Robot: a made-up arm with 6 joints. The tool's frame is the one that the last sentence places.
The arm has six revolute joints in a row. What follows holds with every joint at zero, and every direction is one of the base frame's.
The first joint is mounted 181 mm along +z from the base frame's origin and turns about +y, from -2.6 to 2.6 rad.
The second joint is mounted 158 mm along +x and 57 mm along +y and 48 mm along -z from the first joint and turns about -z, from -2.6 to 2.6 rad.
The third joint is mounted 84 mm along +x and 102 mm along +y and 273 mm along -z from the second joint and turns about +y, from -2.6 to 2.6 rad.
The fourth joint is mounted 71 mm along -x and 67 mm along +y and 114 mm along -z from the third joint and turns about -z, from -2.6 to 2.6 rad.
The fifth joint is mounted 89 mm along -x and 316 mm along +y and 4 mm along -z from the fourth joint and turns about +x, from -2.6 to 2.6 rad.
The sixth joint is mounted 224 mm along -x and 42 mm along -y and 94 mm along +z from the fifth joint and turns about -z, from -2.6 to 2.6 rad.
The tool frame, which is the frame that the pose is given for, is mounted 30 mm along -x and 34 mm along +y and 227 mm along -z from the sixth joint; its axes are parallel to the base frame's.
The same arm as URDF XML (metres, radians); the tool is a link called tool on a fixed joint. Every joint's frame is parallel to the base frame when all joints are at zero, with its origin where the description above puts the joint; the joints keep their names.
<robot name="arm">
  <joint name="tool_fixed" type="fixed">
    <parent link="link6"/>
    <child link="tool"/>
    <origin xyz="-0.03 0.034 -0.227"/>
  </joint>
  <joint name="joint 6" type="revolute">
    <parent link="link5"/>
    <child link="link6"/>
    <origin xyz="-0.224 -0.042 0.094"/>
    <axis xyz="0 0 -1"/>
    <limit lower="-2.6" upper="2.6"/>
  </joint>
  <joint name="joint 5" type="revolute">
    <parent link="link4"/>
    <child link="link5"/>
    <origin xyz="-0.089 0.316 -0.004"/>
    <axis xyz="1 0 0"/>
    <limit lower="-2.6" upper="2.6"/>
  </joint>
  <joint name="joint 4" type="revolute">
    <parent link="link3"/>
    <child link="link4"/>
    <origin xyz="-0.071 0.067 -0.114"/>
    <axis xyz="0 0 -1"/>
    <limit lower="-2.6" upper="2.6"/>
  </joint>
  <joint name="joint 3" type="revolute">
    <parent link="link2"/>
    <child link="link3"/>
    <origin xyz="0.084 0.102 -0.273"/>
    <axis xyz="0 1 0"/>
    <limit lower="-2.6" upper="2.6"/>
  </joint>
  <joint name="joint 2" type="revolute">
    <parent link="link1"/>
    <child link="link2"/>
    <origin xyz="0.158 0.057 -0.048"/>
    <axis xyz="0 0 -1"/>
    <limit lower="-2.6" upper="2.6"/>
  </joint>
  <joint name="joint 1" type="revolute">
    <parent link="base_link"/>
    <child link="link1"/>
    <origin xyz="0 0 0.181"/>
    <axis xyz="0 1 0"/>
    <limit lower="-2.6" upper="2.6"/>
  </joint>
  <link name="base_link"/>
  <link name="link1"/>
  <link name="link2"/>
  <link name="link3"/>
  <link name="link4"/>
  <link name="link5"/>
  <link name="link6"/>
  <link name="tool"/>
</robot>

